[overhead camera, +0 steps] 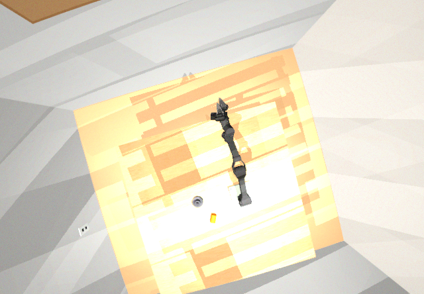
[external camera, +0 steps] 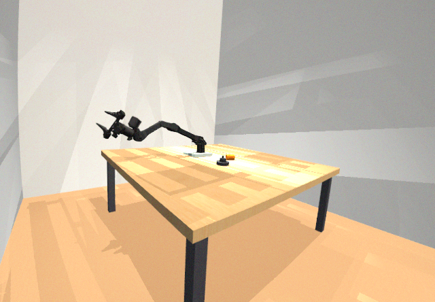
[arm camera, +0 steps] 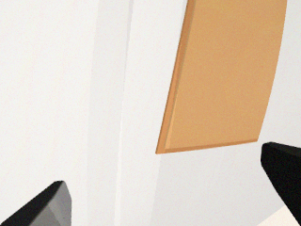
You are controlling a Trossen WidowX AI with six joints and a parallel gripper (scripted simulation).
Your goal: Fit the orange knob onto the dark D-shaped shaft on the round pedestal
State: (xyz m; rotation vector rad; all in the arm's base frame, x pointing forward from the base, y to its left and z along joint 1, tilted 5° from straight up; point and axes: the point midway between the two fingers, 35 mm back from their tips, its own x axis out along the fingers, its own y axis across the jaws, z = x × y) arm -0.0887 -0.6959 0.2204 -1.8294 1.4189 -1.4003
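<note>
Now: gripper tip 77 cm to the right of the orange knob, 38 cm short of it and 25 cm above it. The rest, counted from my gripper tip: pedestal (60 cm to the left, 43 cm ahead, 24 cm below).
</note>
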